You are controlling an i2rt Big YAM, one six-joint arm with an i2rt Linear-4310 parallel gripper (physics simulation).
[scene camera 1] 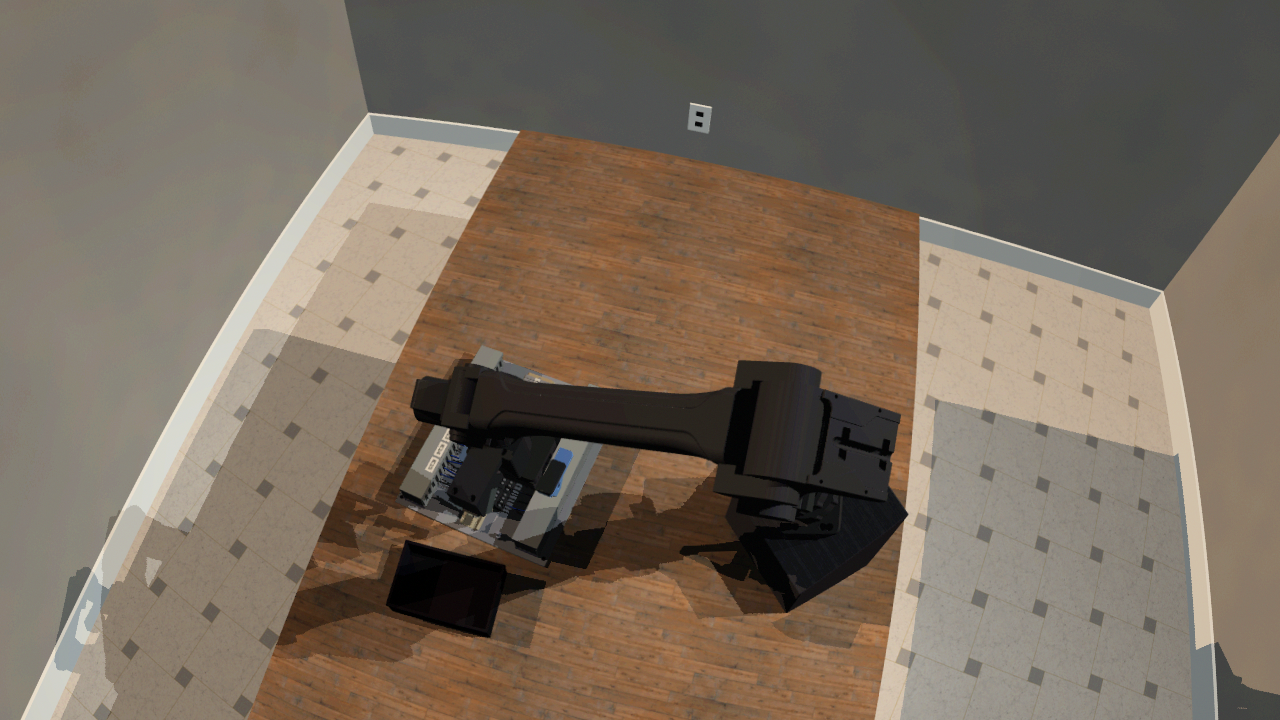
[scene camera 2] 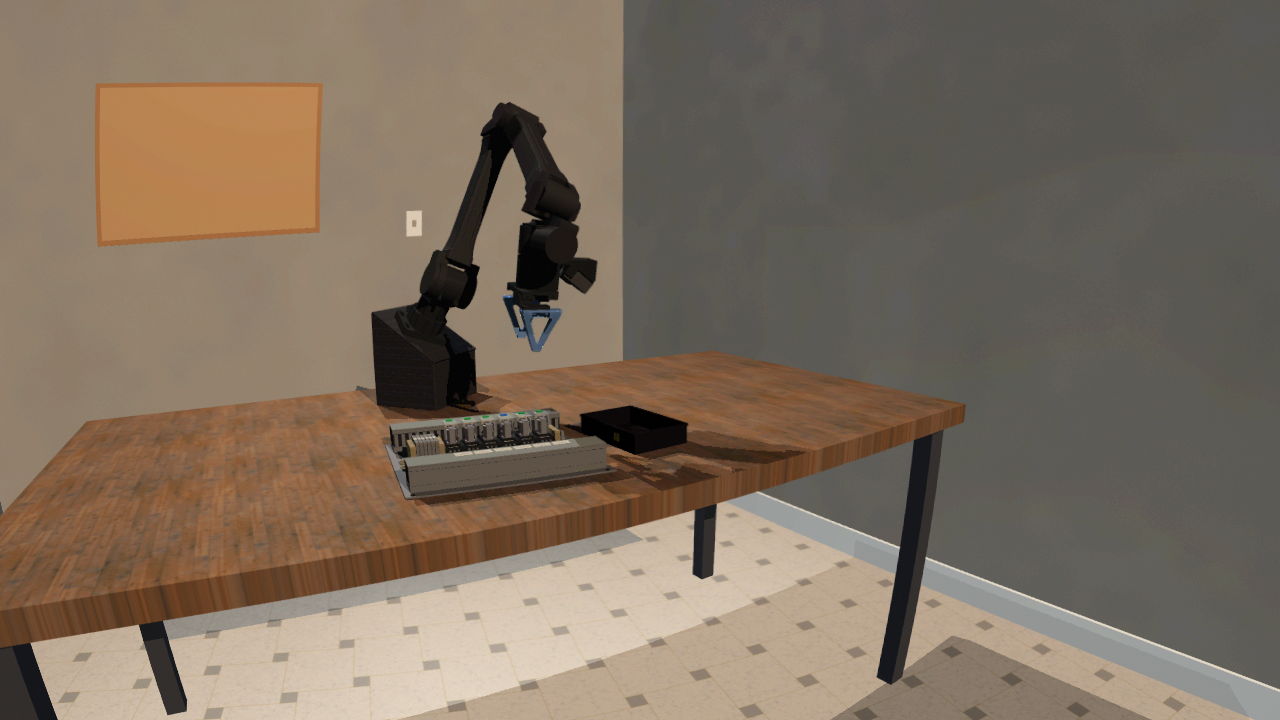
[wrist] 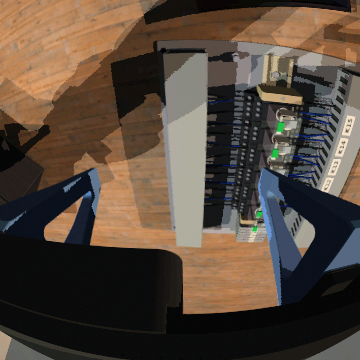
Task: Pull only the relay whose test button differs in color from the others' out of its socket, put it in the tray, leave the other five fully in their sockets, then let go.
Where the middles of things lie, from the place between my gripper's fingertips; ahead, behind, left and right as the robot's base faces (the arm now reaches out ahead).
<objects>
The socket panel (scene camera 1: 441, 508) lies 16 cm below my hand, 11 cm to the right of it and 8 cm ahead of it.
</objects>
